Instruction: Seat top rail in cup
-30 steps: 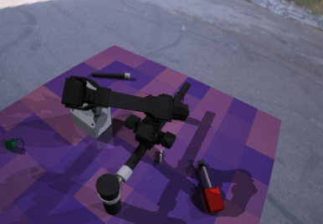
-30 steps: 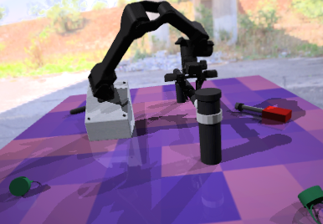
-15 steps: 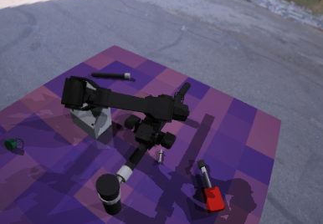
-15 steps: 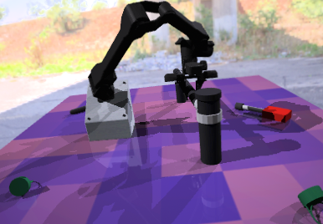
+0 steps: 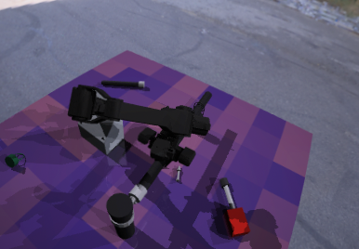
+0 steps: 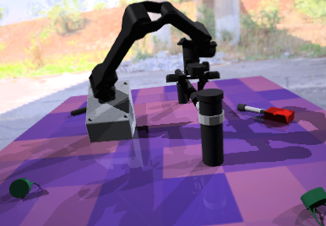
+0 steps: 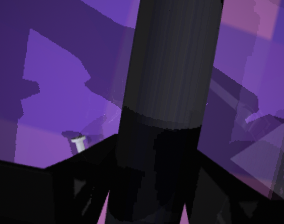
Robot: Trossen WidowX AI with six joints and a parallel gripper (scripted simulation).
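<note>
Now: the small bolt 50 mm ahead of my gripper tip, 50 mm to the left of it and 100 mm below it. From my gripper tip the other things lie so: red-handled tool: 270 mm ahead, 40 mm to the left, 90 mm below.
</note>
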